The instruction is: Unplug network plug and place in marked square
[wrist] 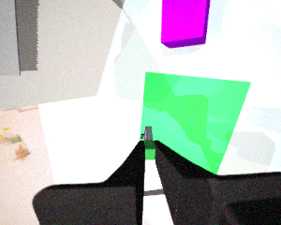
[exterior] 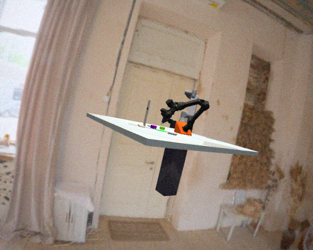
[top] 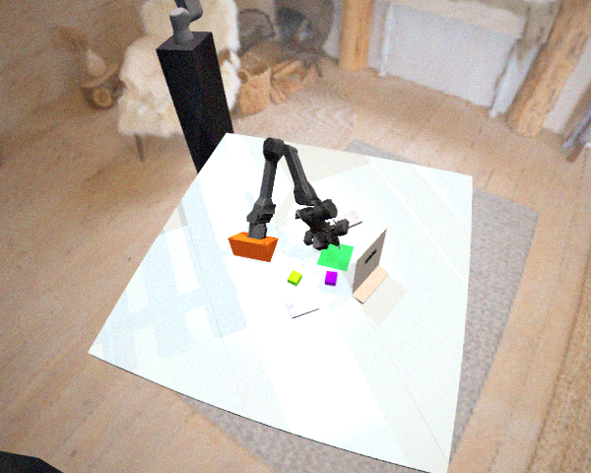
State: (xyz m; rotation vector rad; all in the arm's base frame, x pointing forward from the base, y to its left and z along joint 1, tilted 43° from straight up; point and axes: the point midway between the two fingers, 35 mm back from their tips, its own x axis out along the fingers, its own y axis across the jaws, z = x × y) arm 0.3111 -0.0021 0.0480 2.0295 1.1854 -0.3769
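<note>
My gripper tip is 7 cm above the green marked square and 1 cm past it. Also, from my gripper tip: purple cube 12 cm to the right, 6 cm below; upright grey panel 14 cm ahead, 9 cm to the right, 4 cm above; green network plug right at my gripper tip.
</note>
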